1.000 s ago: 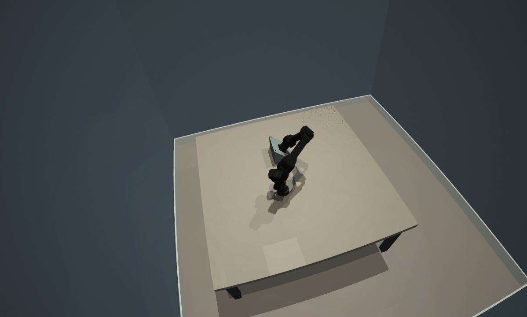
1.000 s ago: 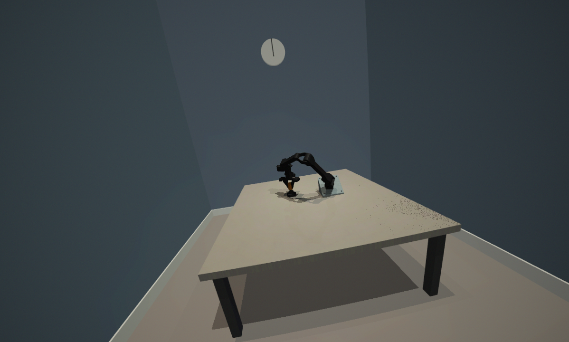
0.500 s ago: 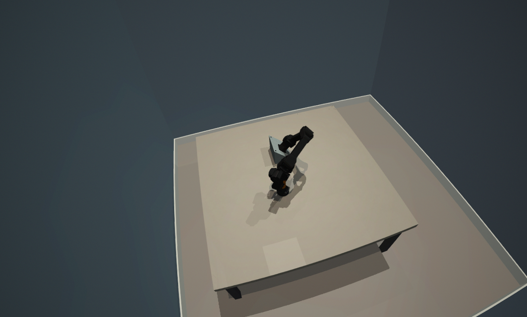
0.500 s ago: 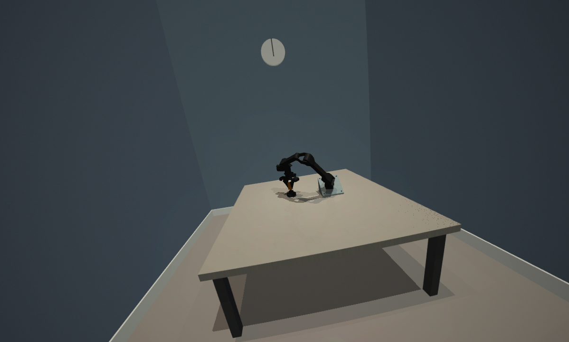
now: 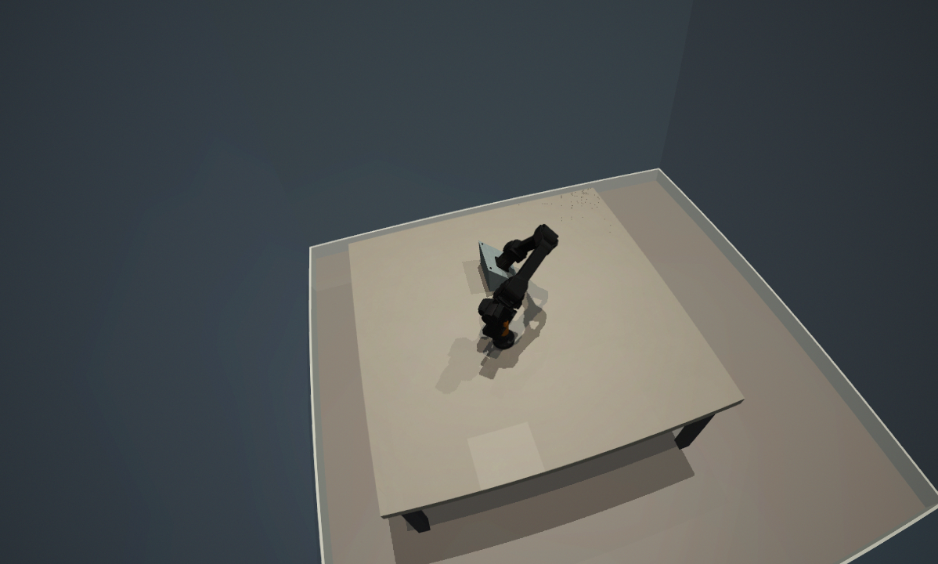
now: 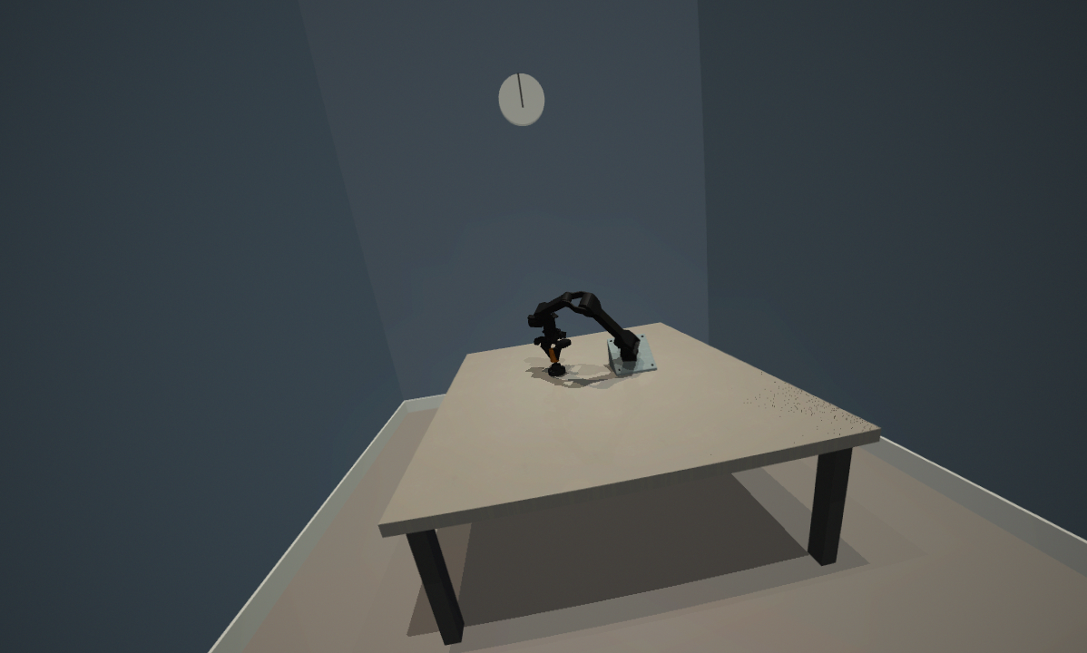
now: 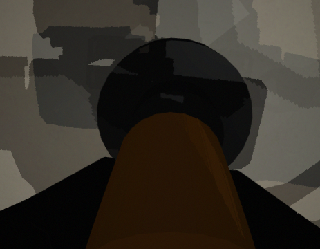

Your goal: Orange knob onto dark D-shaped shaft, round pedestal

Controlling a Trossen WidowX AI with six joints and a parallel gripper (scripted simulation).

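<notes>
The dark round pedestal lies 40 mm below my gripper tip. Also, from my gripper tip: orange knob 20 mm above.
</notes>
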